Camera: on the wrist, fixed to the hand. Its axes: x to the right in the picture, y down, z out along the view.
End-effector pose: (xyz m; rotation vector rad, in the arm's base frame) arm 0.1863 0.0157 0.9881 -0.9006 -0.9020 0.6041
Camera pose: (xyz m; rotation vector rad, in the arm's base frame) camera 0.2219 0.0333 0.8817 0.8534 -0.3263 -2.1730
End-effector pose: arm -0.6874 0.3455 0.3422 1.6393 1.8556 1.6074
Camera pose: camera -0.6666 0.2843 0.4356 -2.0770 1.4558 0.1483
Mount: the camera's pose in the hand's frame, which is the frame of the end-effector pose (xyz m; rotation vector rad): -0.0114 0.0976 -0.0570 -0.0748 -0.9882 2.9159
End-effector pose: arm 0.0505 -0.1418 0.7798 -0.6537 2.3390 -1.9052
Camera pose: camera 0.0156 -0.0706 0.6985 1.0887 0.4892 0.1982
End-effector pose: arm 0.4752 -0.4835 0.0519 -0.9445 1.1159 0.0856
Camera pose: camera 0.3799 -0.4570 -0.0040 1.3391 0.5329 2.4736
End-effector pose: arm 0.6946 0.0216 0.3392 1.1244 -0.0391 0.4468
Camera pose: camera 0.6377 0.1023 0.3953 -0.1320 2.1909 -1.7503
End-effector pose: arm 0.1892 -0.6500 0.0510 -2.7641 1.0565 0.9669
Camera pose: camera 0.1538 -0.7318 0.1215 -1.0947 -2.3364 -0.8806
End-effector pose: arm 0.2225 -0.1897 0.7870 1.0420 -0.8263 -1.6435
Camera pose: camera 0.3128 -0.2089 0.8532 -1.2694 -1.3166 0.7037
